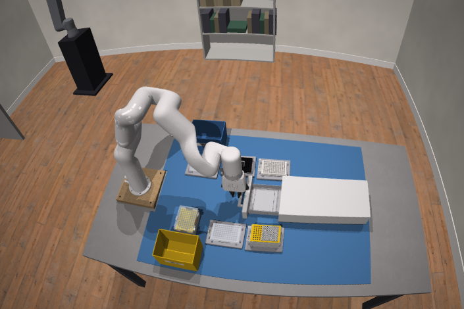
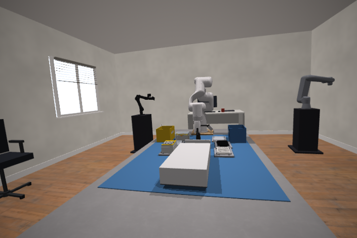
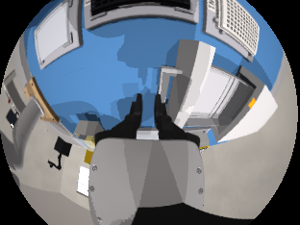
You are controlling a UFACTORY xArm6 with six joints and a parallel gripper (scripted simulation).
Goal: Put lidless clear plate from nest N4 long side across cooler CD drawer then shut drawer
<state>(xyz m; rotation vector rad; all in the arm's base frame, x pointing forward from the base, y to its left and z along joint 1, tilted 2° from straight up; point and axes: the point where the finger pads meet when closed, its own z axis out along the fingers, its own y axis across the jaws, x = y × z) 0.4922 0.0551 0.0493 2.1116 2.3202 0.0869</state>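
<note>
The clear plate is 190 mm to the right of my hand and 40 mm below it. The rest, counted from my hand: white well plate 200 mm to the left, 140 mm ahead, 40 mm below; drawer 160 mm ahead, 30 mm below, 10 mm to the left; black plate 190 mm to the left, 40 mm below, 40 mm behind.
</note>
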